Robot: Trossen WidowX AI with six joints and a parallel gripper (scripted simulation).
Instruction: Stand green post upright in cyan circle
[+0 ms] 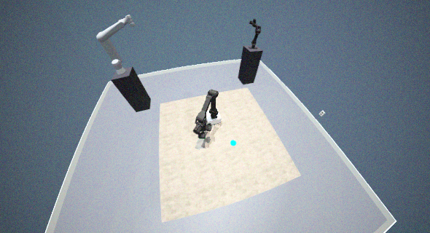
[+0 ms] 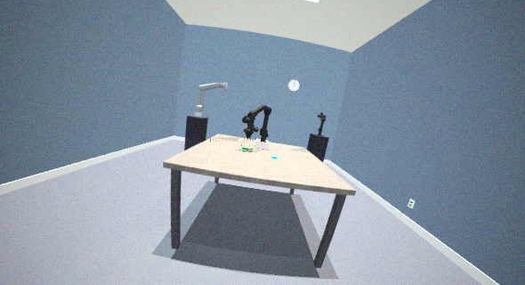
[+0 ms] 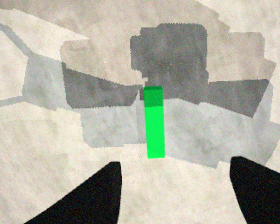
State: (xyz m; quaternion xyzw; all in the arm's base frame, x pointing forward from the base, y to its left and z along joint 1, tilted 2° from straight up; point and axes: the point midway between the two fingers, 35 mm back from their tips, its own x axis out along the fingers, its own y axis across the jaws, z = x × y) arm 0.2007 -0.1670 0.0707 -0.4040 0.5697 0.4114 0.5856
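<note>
My gripper tip is now 11 cm above the green post, 2 cm to the left of it and 1 cm past it. Also, from my gripper tip: cyan patch (28 cm to the left, 14 cm ahead, 12 cm below).
</note>
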